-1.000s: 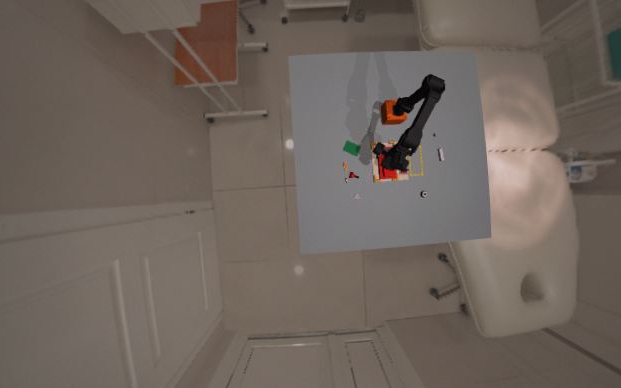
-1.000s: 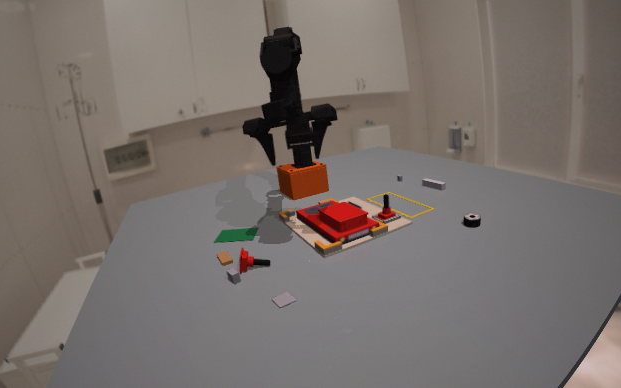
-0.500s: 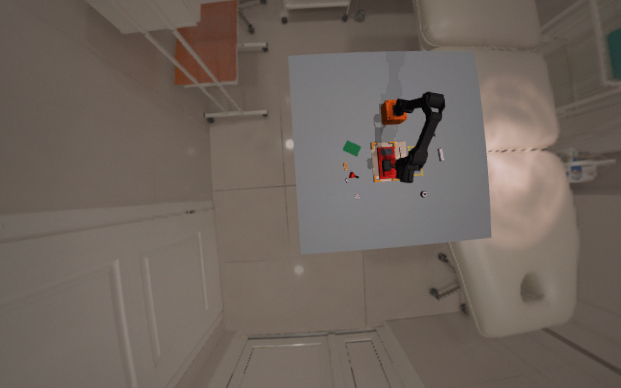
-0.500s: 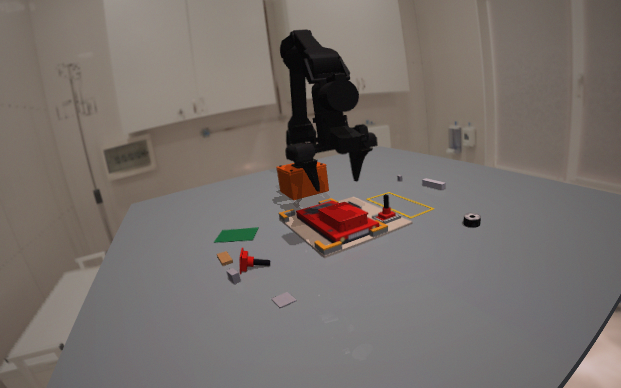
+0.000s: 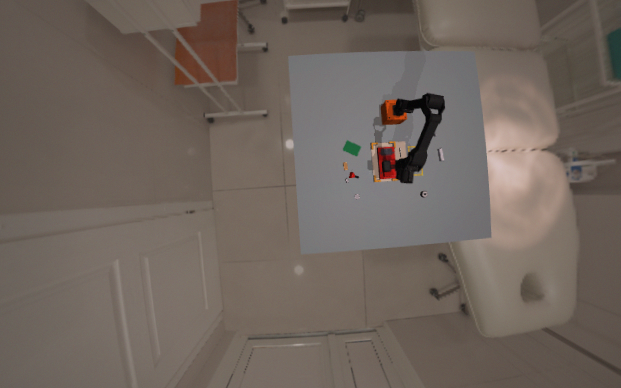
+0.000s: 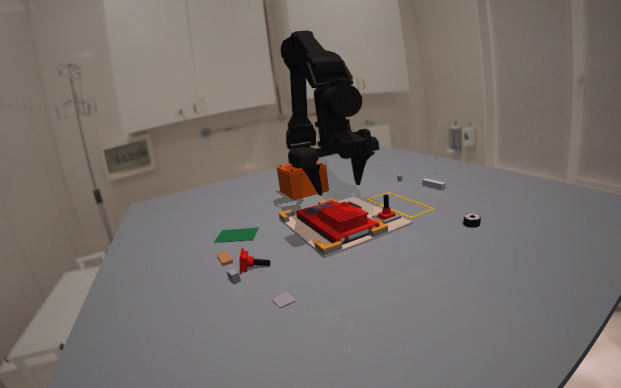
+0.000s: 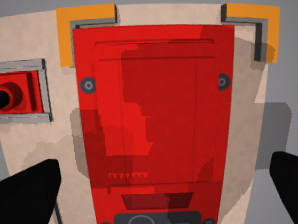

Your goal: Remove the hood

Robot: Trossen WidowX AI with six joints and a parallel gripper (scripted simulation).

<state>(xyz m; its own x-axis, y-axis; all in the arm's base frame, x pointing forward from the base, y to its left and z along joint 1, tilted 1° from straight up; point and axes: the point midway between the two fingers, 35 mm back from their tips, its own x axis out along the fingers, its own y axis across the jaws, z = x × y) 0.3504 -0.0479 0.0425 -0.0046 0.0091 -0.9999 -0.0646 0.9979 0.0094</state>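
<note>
Right now the red hood is 6 cm below my gripper tip. From my gripper tip the other things lie so: grey bar (10 cm behind, 37 cm to the left, 9 cm below); green tile (14 cm behind, 22 cm to the right, 10 cm below).
</note>
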